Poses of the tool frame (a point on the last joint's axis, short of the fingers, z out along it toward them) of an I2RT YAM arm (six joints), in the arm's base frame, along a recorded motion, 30 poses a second.
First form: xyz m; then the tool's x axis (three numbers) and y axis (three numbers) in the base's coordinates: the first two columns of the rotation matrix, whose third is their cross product.
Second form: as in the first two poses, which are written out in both.
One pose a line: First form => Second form
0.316 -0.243 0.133 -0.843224 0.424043 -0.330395 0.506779 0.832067 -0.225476 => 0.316 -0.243 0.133 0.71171 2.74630 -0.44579
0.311 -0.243 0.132 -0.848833 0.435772 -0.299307 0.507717 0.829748 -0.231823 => 0.311 -0.243 0.132 0.72710 2.77754 -0.44741
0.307 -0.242 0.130 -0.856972 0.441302 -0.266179 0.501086 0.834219 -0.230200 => 0.307 -0.242 0.130 0.73071 2.81250 -0.43488
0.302 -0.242 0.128 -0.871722 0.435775 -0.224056 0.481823 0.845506 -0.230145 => 0.302 -0.242 0.128 0.71611 2.85966 -0.42043
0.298 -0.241 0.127 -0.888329 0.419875 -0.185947 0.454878 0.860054 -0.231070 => 0.298 -0.241 0.127 0.68604 2.90443 -0.40854
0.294 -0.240 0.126 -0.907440 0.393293 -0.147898 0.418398 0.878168 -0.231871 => 0.294 -0.240 0.126 0.63919 2.95074 -0.39702
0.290 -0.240 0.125 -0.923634 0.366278 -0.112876 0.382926 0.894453 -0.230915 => 0.290 -0.240 0.125 0.59248 2.99280 -0.38545
